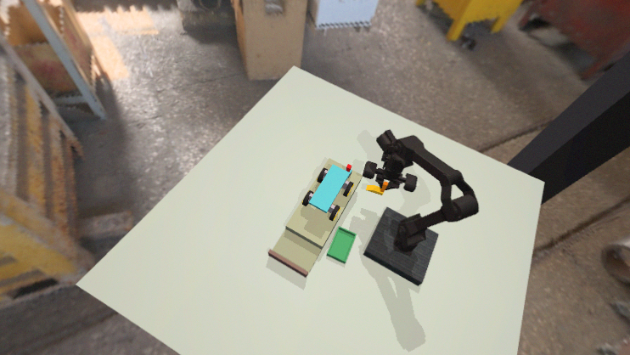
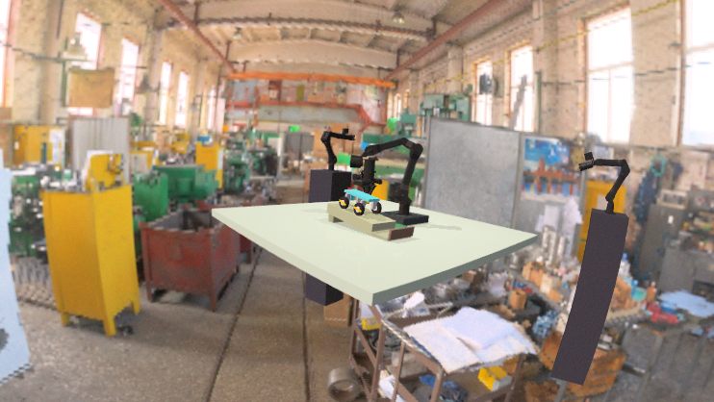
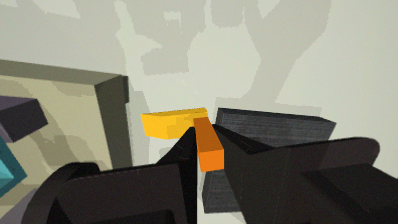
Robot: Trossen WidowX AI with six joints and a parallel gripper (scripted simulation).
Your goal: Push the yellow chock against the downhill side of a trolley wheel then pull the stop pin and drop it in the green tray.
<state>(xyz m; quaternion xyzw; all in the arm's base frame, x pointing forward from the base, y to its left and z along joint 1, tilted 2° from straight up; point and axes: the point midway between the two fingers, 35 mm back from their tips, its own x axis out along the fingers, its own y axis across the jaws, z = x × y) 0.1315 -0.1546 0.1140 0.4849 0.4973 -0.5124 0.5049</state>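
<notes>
Now: gripper tip 19 cm short of the trolley and 9 cm to the right of it. Also, from my gripper tip: ramp (19 cm ahead, 10 cm to the left, 6 cm below); then stop pin (15 cm ahead, 2 cm to the right, 2 cm above); then yellow chock (2 cm ahead, 1 cm below).
</notes>
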